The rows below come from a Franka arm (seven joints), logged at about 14 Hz.
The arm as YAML. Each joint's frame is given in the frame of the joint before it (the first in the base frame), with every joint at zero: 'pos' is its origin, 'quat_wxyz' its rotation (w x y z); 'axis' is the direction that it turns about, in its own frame. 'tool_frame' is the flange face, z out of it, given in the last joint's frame.
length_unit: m
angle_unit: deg
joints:
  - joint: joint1
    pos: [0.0, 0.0, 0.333]
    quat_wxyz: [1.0, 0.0, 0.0, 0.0]
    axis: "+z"
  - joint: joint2
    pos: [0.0, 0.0, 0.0]
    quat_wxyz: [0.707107, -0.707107, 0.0, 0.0]
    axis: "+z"
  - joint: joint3
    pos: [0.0, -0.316, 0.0]
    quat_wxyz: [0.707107, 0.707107, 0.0, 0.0]
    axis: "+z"
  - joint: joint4
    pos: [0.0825, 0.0, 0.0]
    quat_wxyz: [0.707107, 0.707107, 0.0, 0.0]
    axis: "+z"
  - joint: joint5
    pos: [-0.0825, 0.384, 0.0]
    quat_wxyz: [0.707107, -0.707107, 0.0, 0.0]
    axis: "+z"
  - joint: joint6
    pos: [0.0, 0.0, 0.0]
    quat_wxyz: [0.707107, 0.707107, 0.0, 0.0]
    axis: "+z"
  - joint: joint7
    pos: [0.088, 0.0, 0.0]
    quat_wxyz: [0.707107, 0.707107, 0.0, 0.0]
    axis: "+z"
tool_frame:
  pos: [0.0, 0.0, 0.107]
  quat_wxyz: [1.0, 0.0, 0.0, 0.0]
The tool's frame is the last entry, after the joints.
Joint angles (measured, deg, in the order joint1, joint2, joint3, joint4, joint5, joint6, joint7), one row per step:
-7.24 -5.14 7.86 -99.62 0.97 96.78 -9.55
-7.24 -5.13 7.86 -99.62 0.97 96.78 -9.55
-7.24 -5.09 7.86 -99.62 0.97 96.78 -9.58
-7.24 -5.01 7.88 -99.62 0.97 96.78 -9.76
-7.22 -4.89 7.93 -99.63 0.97 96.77 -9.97
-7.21 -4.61 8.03 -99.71 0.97 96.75 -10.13
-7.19 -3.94 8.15 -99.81 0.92 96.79 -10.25
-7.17 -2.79 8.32 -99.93 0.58 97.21 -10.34
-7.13 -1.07 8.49 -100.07 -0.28 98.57 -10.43
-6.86 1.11 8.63 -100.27 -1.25 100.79 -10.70
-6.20 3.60 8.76 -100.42 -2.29 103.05 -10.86
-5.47 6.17 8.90 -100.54 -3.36 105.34 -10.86
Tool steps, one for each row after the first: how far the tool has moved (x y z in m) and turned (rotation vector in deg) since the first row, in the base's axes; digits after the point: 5 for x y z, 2 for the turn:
0.00005 -0.00001 -0.00009 0.00 0.01 0.00
0.00023 -0.00003 -0.00046 0.01 0.05 0.03
0.00060 0.00012 -0.00121 0.01 0.13 0.23
0.00113 0.00072 -0.00242 0.01 0.27 0.51
0.00229 0.00161 -0.00574 0.03 0.64 0.78
0.00526 0.00249 -0.01276 0.06 1.37 1.04
0.01089 0.00313 -0.02392 -0.14 2.21 1.35
0.02034 0.00293 -0.03939 -0.76 2.68 1.77
0.03249 0.00455 -0.05883 -1.40 2.81 2.63
0.04494 0.01015 -0.08133 -2.05 3.14 3.85
0.05664 0.01707 -0.10489 -2.69 3.47 5.08

